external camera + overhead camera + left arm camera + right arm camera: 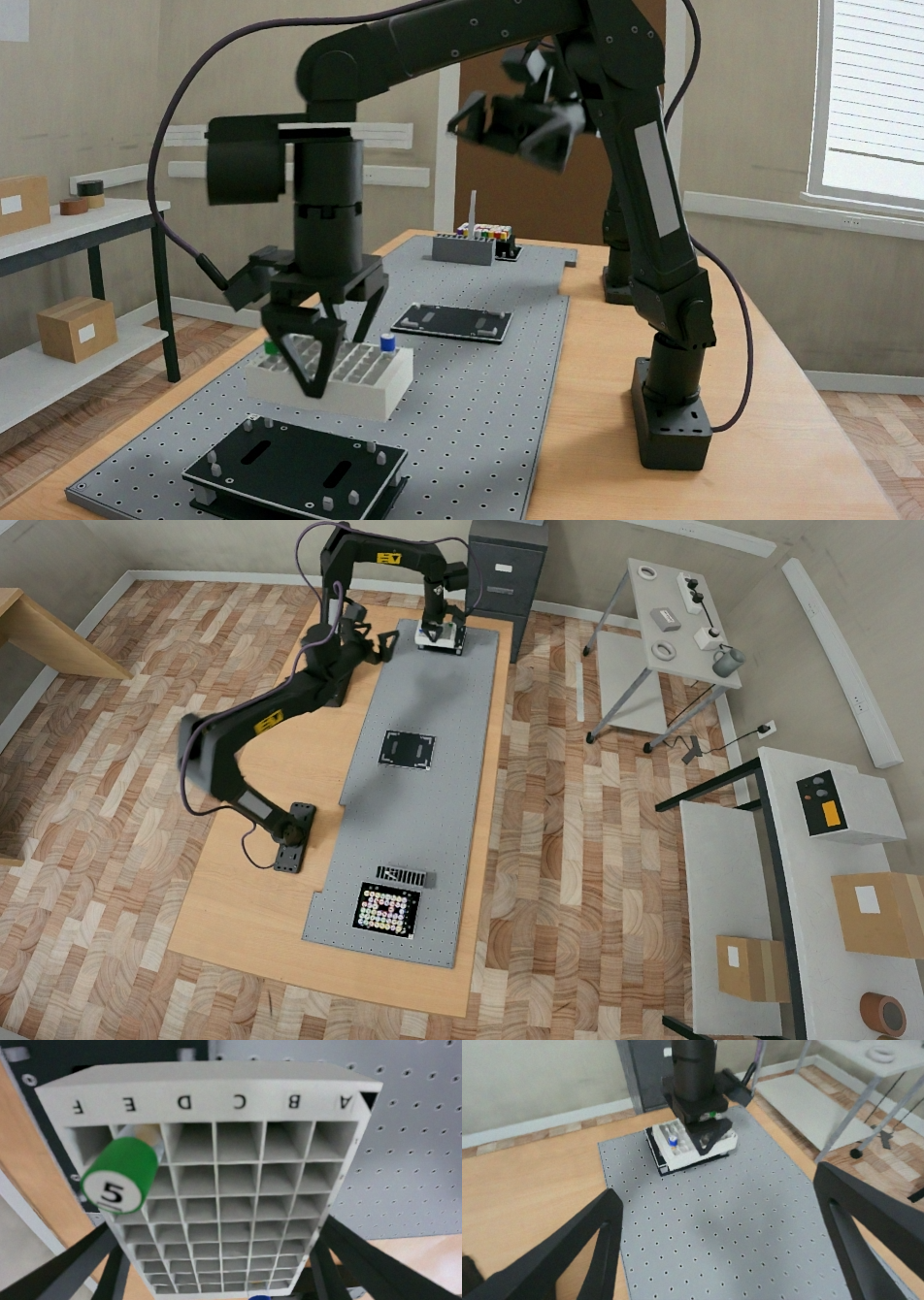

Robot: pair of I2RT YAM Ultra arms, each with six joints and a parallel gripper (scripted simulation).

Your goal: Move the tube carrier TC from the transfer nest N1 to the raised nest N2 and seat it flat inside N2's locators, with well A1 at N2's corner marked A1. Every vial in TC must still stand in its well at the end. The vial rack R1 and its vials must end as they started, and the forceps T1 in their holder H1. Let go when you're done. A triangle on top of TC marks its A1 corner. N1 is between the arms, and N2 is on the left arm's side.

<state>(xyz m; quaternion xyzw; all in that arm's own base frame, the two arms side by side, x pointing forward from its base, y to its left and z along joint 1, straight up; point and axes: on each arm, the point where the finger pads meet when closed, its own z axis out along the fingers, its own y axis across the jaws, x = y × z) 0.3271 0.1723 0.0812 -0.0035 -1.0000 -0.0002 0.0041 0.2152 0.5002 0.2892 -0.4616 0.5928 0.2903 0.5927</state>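
The raised nest N2 lies 20 mm ahead of my left hand, 60 mm to the left of it and 70 mm below it. Also, from my left hand: transfer nest N1 (50 mm behind, 410 mm to the right, 100 mm below); then forceps T1 (20 mm behind, 780 mm to the right, 30 mm below); then white tube carrier TC (10 mm below).
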